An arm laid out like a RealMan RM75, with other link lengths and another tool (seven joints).
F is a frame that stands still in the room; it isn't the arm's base.
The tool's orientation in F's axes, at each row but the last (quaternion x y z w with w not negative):
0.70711, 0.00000, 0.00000, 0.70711
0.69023, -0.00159, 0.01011, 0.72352
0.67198, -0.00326, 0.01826, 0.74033
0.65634, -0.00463, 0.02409, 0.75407
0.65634, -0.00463, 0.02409, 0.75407
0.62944, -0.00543, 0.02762, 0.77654
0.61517, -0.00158, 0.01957, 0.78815
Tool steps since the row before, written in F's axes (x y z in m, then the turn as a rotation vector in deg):
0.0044, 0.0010, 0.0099, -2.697, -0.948, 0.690
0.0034, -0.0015, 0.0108, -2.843, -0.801, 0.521
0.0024, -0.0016, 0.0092, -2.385, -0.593, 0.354
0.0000, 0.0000, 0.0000, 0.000, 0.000, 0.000
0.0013, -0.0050, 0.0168, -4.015, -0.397, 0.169
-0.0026, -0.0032, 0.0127, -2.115, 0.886, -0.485
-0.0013, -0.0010, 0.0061, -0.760, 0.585, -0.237
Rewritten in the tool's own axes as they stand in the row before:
0.0044, 0.0099, -0.0010, -2.697, 0.690, 0.948
0.0036, 0.0107, 0.0020, -2.844, 0.531, 0.791
0.0026, 0.0089, 0.0025, -2.386, 0.370, 0.577
0.0000, 0.0000, 0.0000, 0.000, 0.000, 0.000
0.0018, 0.0159, 0.0073, -4.016, 0.283, 0.318
-0.0022, 0.0119, 0.0057, -2.101, -0.186, -1.023
-0.0012, 0.0057, 0.0024, -0.749, -0.063, -0.641

